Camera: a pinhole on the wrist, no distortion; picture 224 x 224 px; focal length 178.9 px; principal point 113.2 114.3 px. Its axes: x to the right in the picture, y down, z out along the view. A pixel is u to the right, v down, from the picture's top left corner.
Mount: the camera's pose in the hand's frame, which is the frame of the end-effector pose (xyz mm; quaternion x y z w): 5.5 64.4 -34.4 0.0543 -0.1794 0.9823 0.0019
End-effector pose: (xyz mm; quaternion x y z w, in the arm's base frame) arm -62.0 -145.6 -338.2 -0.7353 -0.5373 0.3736 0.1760
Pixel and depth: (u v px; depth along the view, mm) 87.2 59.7 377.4
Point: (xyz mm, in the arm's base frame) -280.3 -115.4 -633.0
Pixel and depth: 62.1 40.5 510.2
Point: -345.0 -53.9 -797.3
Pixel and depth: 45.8 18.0 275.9
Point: -165.2 -91.5 -633.8
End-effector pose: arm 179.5 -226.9 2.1 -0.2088 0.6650 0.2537 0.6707
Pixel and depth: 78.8 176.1 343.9
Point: 467.1 -205.3 -105.5
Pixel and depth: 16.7 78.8 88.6
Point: 186.1 -153.2 -56.3
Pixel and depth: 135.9 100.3 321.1
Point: 413.6 -76.0 8.9
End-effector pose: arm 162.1 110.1 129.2 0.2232 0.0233 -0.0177 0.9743
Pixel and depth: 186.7 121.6 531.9
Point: 17.8 -225.7 501.7
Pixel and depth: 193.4 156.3 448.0
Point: 18.2 -221.7 382.1
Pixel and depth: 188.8 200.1 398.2
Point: 37.5 -243.4 281.8
